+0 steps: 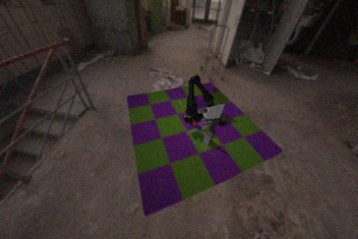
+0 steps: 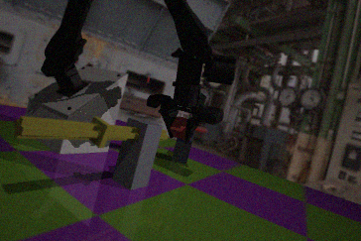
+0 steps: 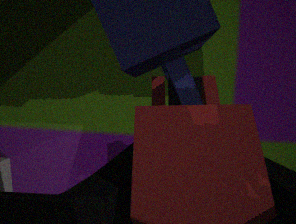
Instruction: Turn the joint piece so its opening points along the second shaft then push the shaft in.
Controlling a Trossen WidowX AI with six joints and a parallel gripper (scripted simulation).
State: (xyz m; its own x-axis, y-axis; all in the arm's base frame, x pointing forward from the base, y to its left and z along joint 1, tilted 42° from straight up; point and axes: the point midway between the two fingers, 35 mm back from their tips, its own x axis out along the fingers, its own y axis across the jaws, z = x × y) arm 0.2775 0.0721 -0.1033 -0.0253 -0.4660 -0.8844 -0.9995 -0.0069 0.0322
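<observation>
Right now the red square joint piece is 30 mm above my gripper tip.
</observation>
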